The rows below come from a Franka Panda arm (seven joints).
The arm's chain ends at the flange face. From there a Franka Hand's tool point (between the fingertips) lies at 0.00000 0.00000 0.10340 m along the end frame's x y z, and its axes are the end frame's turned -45 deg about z.
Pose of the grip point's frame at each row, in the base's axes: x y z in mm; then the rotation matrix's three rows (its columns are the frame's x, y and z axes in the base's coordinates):
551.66, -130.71, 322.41; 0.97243, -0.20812, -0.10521; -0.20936, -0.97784, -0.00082; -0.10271, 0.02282, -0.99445
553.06, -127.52, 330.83; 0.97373, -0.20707, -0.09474; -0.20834, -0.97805, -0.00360; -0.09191, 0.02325, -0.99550
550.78, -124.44, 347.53; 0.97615, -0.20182, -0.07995; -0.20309, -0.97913, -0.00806; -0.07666, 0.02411, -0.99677
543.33, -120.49, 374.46; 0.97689, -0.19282, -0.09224; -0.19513, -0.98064, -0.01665; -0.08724, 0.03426, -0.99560
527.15, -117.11, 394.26; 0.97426, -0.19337, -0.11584; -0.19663, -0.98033, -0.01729; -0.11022, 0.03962, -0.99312
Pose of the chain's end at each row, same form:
562.54, -130.63, 425.24; 0.54045, -0.83477, -0.10521; -0.83948, -0.54340, -0.00082; -0.05649, 0.08876, -0.99445
562.86, -127.15, 433.76; 0.54211, -0.83495, -0.09474; -0.83890, -0.54427, -0.00360; -0.04855, 0.08143, -0.99550
559.05, -123.61, 450.60; 0.54753, -0.83295, -0.07995; -0.83596, -0.54874, -0.00806; -0.03716, 0.07126, -0.99677
552.87, -118.77, 477.41; 0.55442, -0.82711, -0.09224; -0.83139, -0.55544, -0.01665; -0.03746, 0.08591, -0.99560
539.13, -115.32, 496.95; 0.55217, -0.82564, -0.11584; -0.83224, -0.55416, -0.01729; -0.04992, 0.10595, -0.99312

